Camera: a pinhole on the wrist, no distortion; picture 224 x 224 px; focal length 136.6 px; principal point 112.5 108.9 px. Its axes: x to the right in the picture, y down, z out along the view. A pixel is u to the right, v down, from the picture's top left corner.
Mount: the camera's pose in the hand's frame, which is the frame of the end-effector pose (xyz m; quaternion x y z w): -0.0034 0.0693 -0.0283 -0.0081 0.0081 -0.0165 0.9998
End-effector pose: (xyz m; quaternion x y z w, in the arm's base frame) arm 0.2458 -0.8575 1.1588 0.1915 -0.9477 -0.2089 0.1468
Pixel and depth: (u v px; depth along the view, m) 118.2 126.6 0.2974
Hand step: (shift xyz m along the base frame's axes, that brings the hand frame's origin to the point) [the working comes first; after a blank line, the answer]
In the camera's frame: 0.0124 0.0385 0.2974

-0.1433 0.1788 -0.1795
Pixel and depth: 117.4 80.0 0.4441
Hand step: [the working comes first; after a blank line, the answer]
In the camera's frame: 0.0159 -0.0940 0.4441

-0.1587 0.1194 -0.3675
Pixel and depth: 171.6 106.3 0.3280
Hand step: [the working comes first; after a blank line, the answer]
In the camera's frame: 0.1419 -0.0062 0.3280

-0.2526 0.0935 -0.2015
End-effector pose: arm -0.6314 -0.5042 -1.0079 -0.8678 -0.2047 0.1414 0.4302
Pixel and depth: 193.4 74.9 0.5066
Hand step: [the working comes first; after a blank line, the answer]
In the camera's frame: 0.3000 -0.1261 0.5066

0.0493 0.5028 -0.2542
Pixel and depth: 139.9 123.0 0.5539
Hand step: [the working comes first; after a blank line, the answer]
In the camera's frame: 0.1111 0.0572 0.5539

-0.0857 0.3448 -0.4224
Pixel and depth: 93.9 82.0 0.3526
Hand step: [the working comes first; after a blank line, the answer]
In the camera's frame: -0.0480 -0.0694 0.3526

-0.1777 0.1979 -0.1948
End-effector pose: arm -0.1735 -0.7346 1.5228 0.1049 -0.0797 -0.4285 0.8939
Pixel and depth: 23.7 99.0 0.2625
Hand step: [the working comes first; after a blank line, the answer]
In the camera's frame: -0.1706 -0.0190 0.2625

-0.1156 0.1417 0.2354
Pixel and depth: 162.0 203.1 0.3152
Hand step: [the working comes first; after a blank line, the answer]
In the camera's frame: 0.1142 0.2174 0.3152

0.2265 0.0459 0.3517
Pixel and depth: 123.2 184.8 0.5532
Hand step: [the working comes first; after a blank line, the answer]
In the camera's frame: 0.0433 0.3074 0.5532

0.2037 0.1263 0.6023
